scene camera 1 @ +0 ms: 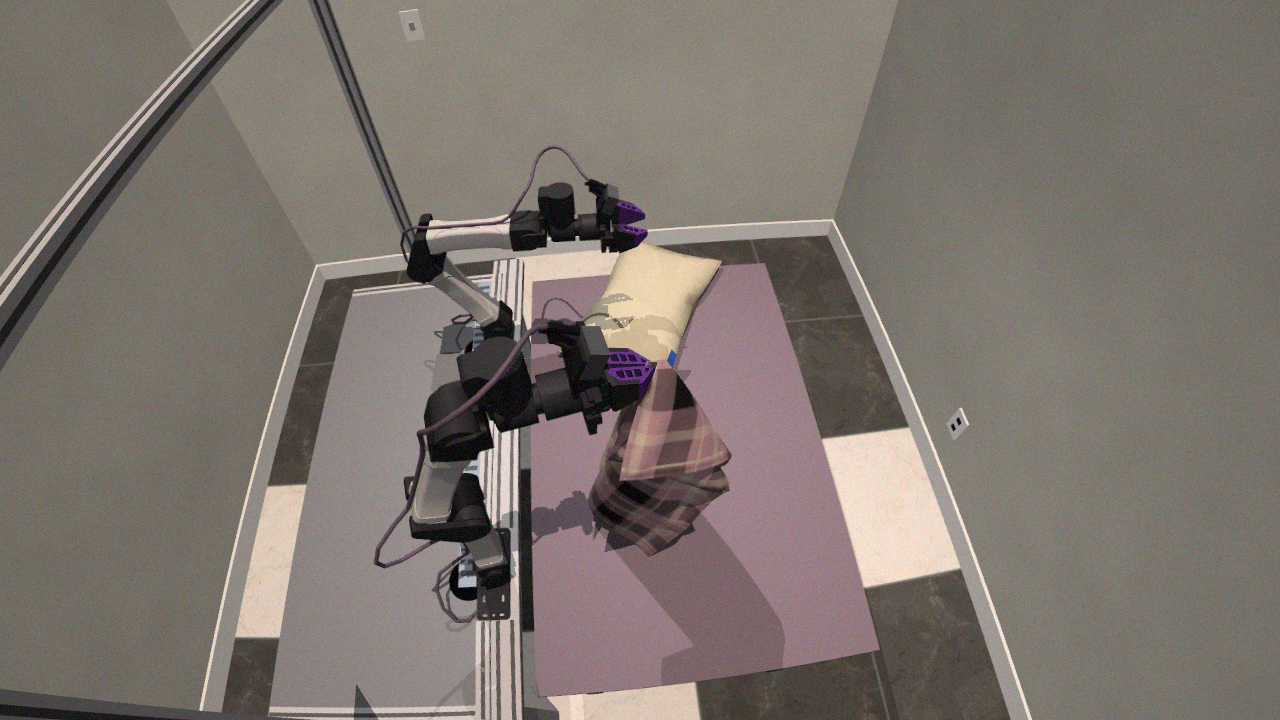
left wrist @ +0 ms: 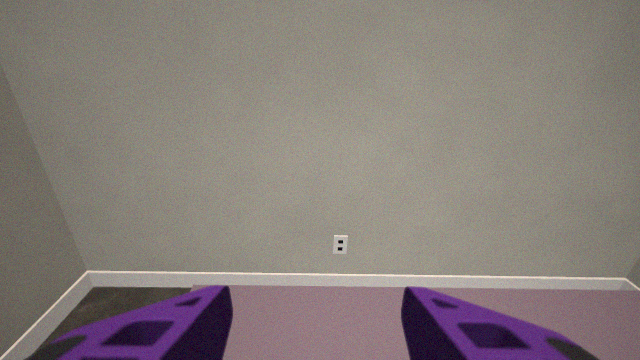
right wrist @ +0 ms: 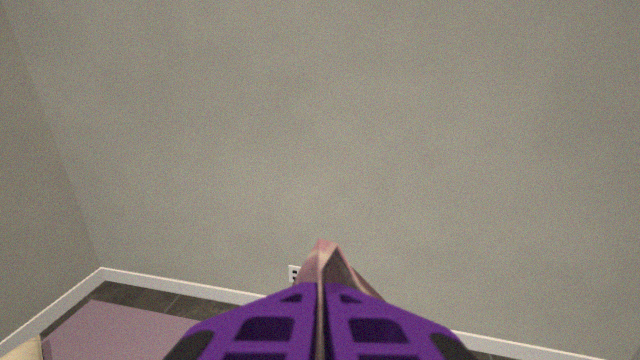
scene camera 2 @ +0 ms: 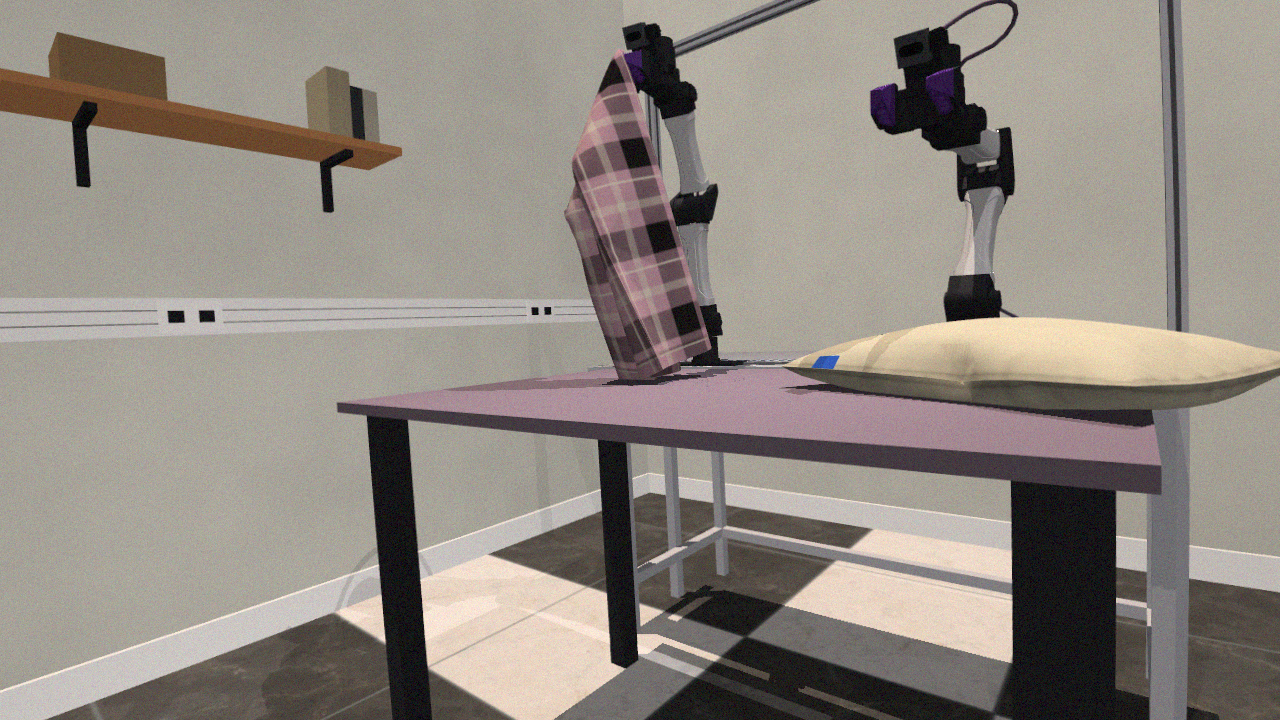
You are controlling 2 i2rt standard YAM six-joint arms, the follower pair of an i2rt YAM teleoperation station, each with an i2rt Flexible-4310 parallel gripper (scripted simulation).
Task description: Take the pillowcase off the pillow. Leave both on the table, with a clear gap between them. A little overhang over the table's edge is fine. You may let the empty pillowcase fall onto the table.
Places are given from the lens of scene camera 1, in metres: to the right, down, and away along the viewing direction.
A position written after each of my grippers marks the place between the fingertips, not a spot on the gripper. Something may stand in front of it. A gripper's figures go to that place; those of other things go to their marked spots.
my left gripper [scene camera 1: 646,224]: 0.01, -0.29, 1.18
my right gripper [scene camera 1: 654,367]: 0.02, 0.01, 0.69
cream pillow [scene camera 1: 651,295]: 0.03, -0.17, 1.48
